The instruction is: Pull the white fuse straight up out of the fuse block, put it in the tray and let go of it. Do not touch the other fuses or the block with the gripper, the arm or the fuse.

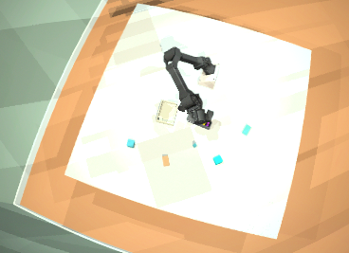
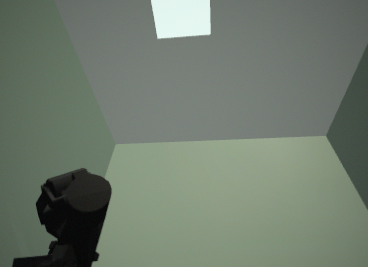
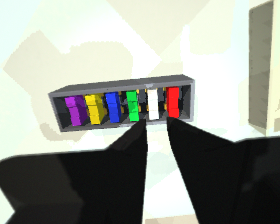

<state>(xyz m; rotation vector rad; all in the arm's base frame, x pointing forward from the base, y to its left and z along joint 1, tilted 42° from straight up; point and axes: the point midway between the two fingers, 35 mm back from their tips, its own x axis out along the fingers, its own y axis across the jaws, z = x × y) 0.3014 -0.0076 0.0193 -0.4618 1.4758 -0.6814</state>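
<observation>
My gripper tip is now 50 mm above the white fuse. Also, from my gripper tip: cream tray: 160 mm to the right, 70 mm below; orange block: 270 mm ahead, 90 mm to the right, 70 mm below; teal block: 310 mm to the right, 240 mm ahead, 60 mm below.
</observation>
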